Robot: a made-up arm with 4 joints.
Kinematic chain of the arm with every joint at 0, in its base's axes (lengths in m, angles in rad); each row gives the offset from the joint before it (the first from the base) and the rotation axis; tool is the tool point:
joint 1: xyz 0 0 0.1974 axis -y
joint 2: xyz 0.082 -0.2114 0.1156 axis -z
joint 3: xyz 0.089 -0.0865 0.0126 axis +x
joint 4: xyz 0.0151 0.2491 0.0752 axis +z
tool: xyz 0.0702 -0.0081 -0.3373
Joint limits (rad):
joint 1: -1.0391..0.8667
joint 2: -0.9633..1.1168
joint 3: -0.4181..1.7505
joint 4: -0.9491..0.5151
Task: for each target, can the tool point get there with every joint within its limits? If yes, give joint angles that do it. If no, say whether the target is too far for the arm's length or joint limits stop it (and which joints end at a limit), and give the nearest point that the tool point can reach.
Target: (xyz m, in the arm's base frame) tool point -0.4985 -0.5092 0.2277
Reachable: no: joint limits stop it (at a limit: joint 1, joint 2, joint 3, joint 4) | nearest point -0.0991 -0.3453 -0.0038 | short by 0.490 m
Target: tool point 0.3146 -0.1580 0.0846
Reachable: yes | joints -0.2590 0.7098 0.4230 -0.6398
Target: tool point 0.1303 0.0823 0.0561
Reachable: yes | joints -0.8128 -0.2261 0.4232 0.3215
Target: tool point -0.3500 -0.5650 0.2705
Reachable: no: joint limits stop it (at a limit: joint 1, joint 2, joint 3, joint 4) | nearest point -0.0991 -0.3453 -0.0038 | short by 0.432 m
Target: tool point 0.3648 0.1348 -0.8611
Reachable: no: too far | nearest point 0.1974 -0.1077 -0.1343 | short by 0.784 m
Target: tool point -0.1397 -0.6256 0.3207
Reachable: no: joint limits stop it (at a limit: joint 1, joint 2, joint 3, joint 4) | nearest point -0.0991 -0.3453 -0.0038 | short by 0.431 m
